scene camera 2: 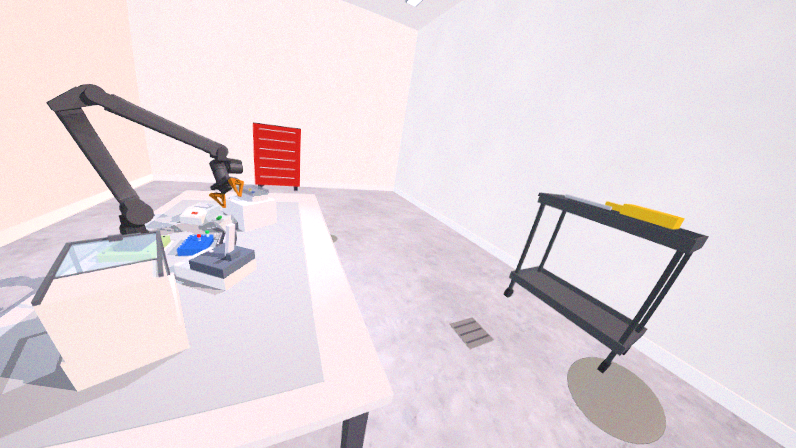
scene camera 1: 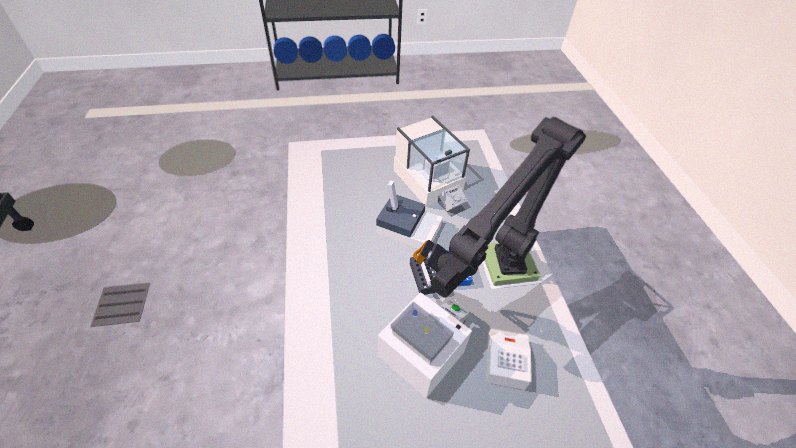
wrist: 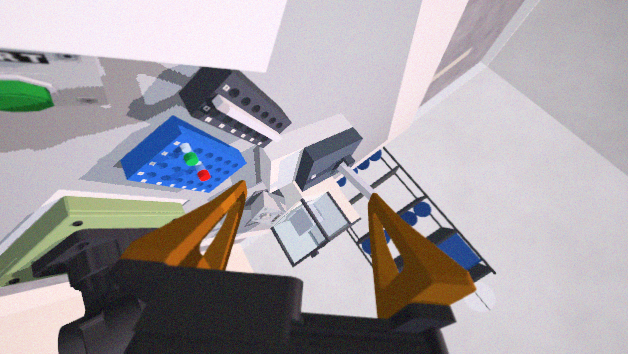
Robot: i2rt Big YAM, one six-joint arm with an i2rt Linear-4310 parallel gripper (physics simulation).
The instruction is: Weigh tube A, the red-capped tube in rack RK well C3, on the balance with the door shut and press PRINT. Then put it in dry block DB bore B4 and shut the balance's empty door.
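Seen in the pictures: gripper, fingertip midpoint: [scene camera 2: 232, 202] [scene camera 1: 426, 263] [wrist: 308, 192]; arm's base, origin of the base link: [scene camera 1: 509, 259] [wrist: 107, 244].
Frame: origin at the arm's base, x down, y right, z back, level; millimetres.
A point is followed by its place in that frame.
Observation:
The red-capped tube [scene camera 2: 198, 235] @[x -27, y -24, z -203 mm] [wrist: 203, 175] @[x -27, y -34, z -204 mm] stands in the blue rack [scene camera 1: 466, 281] @[x 2, y -80, z -164 mm] [scene camera 2: 193, 244] @[x -4, y 10, z -195 mm] [wrist: 165, 167] @[x -3, y -59, z -179 mm], near a green-capped tube [wrist: 191, 158] @[x -27, y -73, z -222 mm]. Its well label is too small to read. The balance [scene camera 1: 413, 172] @[x -56, y 387, z -301 mm] [scene camera 2: 119, 328] @[x -88, y 535, z -288 mm] with its glass chamber stands at the back in scene camera 1; I cannot tell how its door stands. A black block [scene camera 1: 416, 272] @[x -9, y -46, z -325 mm] [wrist: 202, 90] @[x 3, y -106, z -281 mm] with rows of bores, perhaps dry block DB, lies beside the rack. My gripper [scene camera 2: 232, 200] @[x -148, y -110, z -313 mm] [wrist: 308, 192] @[x -148, y -110, z -313 mm] is open and empty, raised above the table; the arm hides much of the rack in scene camera 1.
A dark-topped device [scene camera 1: 398, 218] @[x -53, y 153, z -374 mm] [scene camera 2: 222, 261] @[x -54, y 229, z -372 mm] [wrist: 330, 155] @[x -54, y 120, z -370 mm] with an upright white post stands between balance and rack. A large white box [scene camera 1: 406, 361] @[x -96, y -383, z -388 mm] with a grey top and a white keypad unit [scene camera 1: 510, 375] @[x -35, y -409, z -105 mm] stand at the front. A green button [scene camera 1: 455, 307] @[x -46, y -201, z -225 mm] [wrist: 22, 95] @[x -47, y -200, z -231 mm] is near the box.

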